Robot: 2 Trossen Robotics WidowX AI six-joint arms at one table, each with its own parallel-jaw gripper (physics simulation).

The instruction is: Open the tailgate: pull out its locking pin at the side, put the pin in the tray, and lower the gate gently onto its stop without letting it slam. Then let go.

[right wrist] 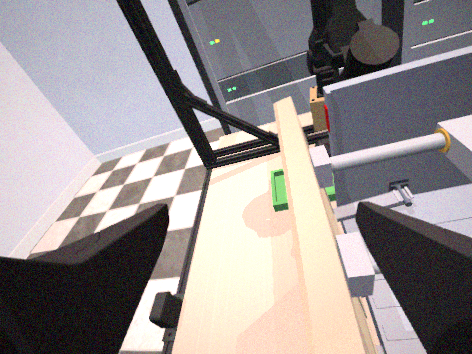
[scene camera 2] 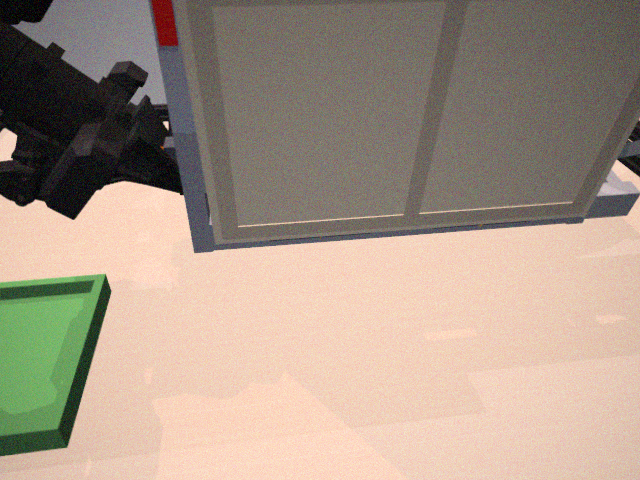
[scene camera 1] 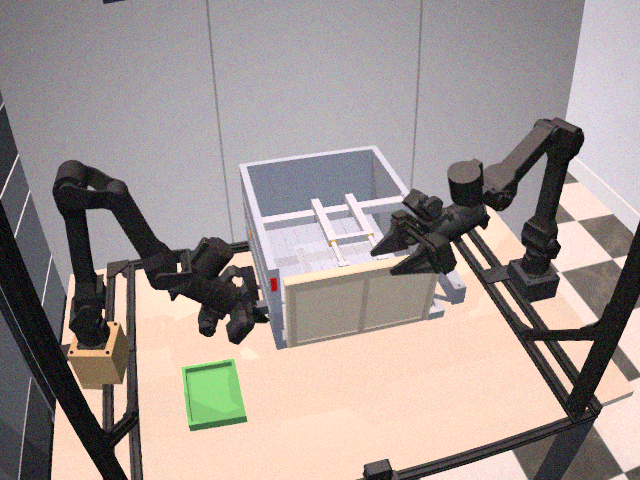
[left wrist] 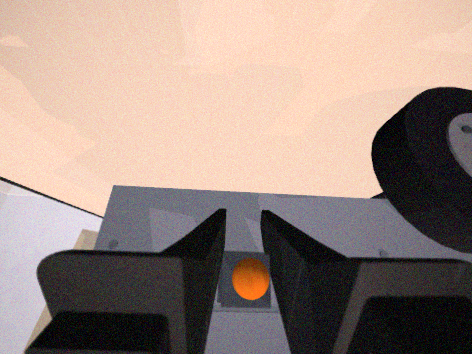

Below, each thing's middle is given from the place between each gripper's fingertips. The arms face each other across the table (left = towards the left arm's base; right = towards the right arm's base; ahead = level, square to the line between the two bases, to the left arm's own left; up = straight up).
Right now my right hand is 15 cm short of the orange-headed locking pin (left wrist: 250, 278), 18 cm to the right of it and 19 cm above it.
I see my left gripper 30 mm below the orange-headed locking pin and 10 mm to the left of it.
